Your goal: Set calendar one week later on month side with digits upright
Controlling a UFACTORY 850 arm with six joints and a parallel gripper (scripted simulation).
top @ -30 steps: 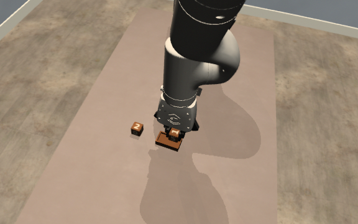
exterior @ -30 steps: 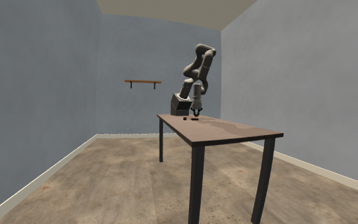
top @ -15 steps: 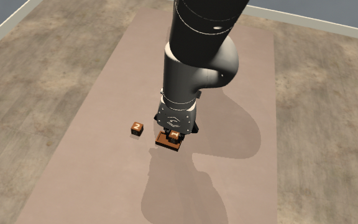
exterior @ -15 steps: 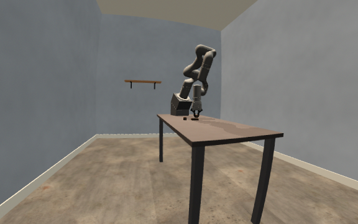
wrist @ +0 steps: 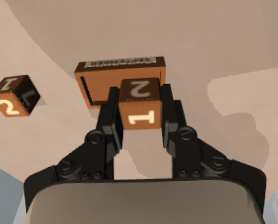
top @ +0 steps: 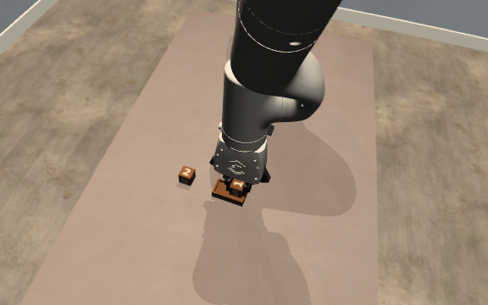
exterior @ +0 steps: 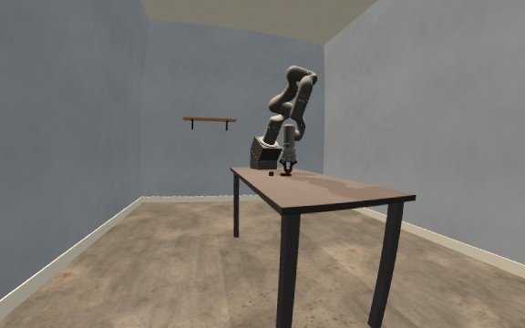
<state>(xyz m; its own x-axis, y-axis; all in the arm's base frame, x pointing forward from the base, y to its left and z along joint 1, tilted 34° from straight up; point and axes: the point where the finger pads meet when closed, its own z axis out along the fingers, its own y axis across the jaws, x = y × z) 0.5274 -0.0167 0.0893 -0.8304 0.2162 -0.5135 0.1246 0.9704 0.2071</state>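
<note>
Now: hand 20 mm to the left of the wooden tray and 40 mm above it. Round my hand: wooden cube (20 mm behind, 120 mm to the right, 40 mm below).
</note>
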